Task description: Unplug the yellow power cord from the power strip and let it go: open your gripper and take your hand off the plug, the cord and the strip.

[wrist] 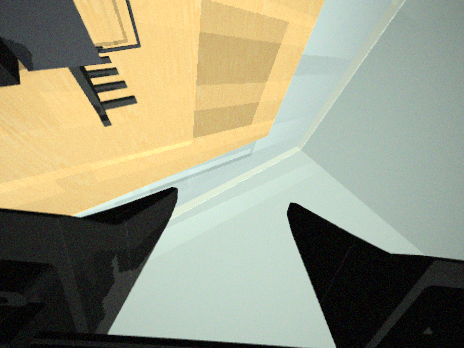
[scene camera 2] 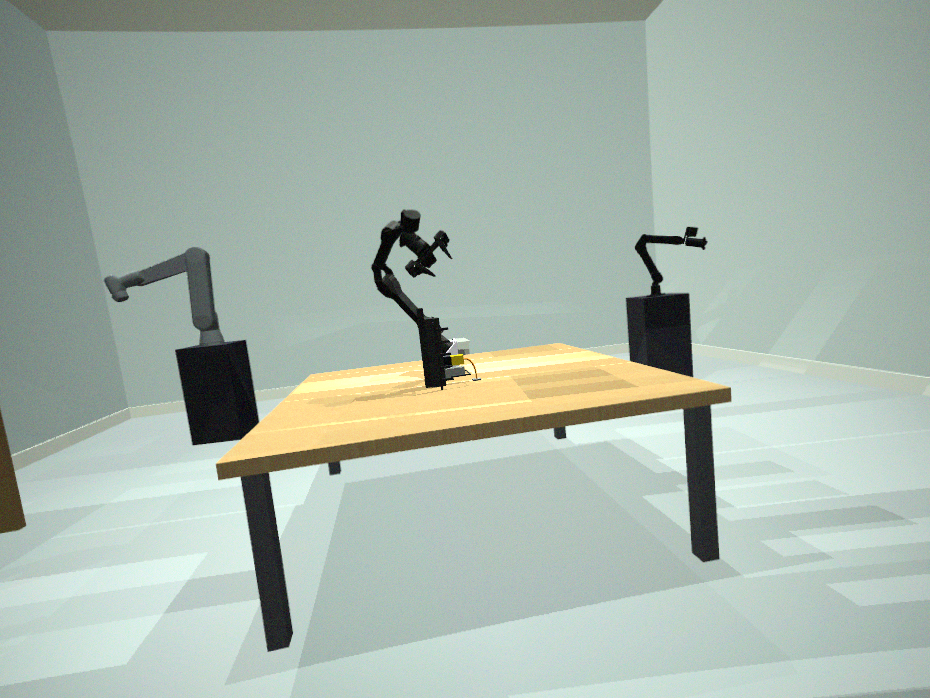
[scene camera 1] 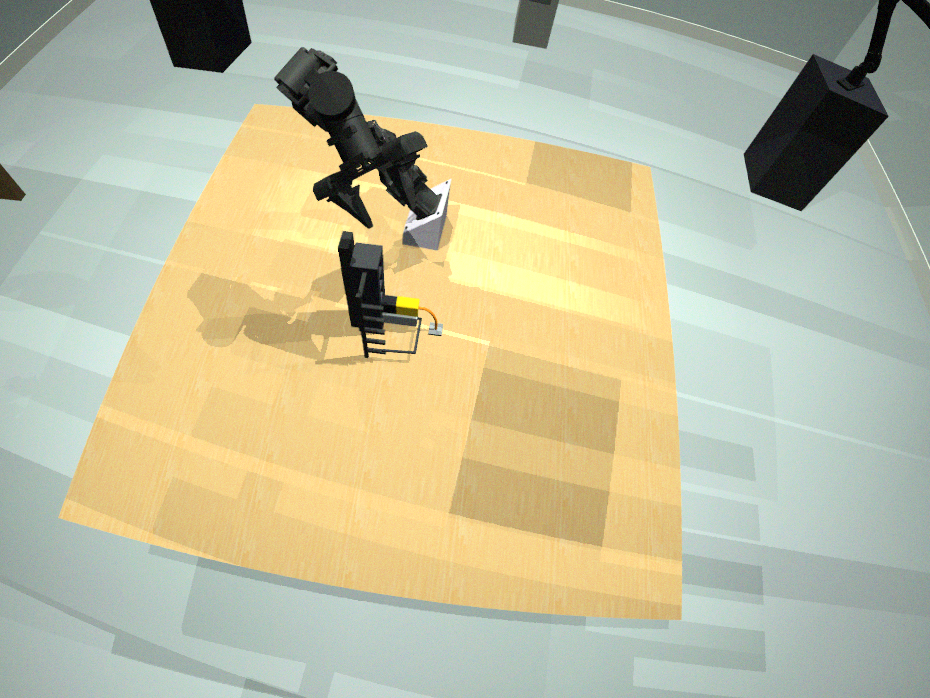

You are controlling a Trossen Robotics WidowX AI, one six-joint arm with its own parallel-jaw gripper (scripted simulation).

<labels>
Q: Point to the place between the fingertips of my gripper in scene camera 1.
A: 391, 219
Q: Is my gripper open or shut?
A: Open.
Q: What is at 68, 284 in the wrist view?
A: My gripper.
</labels>
